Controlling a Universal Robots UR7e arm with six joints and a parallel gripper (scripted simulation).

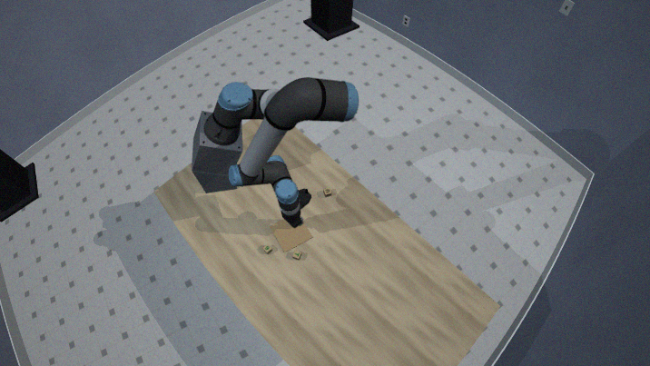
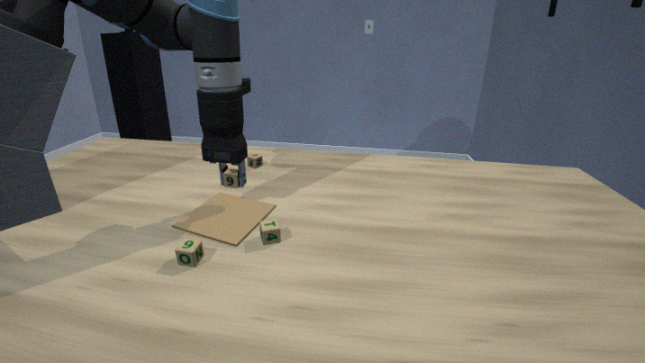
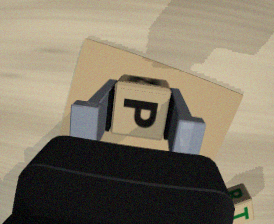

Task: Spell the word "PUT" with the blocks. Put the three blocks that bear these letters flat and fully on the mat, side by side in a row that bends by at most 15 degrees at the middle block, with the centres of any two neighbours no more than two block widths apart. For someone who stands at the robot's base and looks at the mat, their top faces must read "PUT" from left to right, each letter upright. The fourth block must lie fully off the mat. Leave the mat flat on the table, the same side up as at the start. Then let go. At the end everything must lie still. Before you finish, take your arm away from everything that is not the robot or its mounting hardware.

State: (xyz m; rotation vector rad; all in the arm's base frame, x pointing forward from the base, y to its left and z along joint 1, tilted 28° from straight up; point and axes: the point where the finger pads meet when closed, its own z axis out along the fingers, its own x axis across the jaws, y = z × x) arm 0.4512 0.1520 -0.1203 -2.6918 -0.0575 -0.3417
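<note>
Now: hand 60 mm above the tan mat, 50 mm to the left of it and 10 mm short of it. From my hand the other things lie so: P block (right at my hand); O block (180 mm to the right, 50 mm below, 20 mm ahead); T block (110 mm ahead, 90 mm to the right, 50 mm below).
</note>
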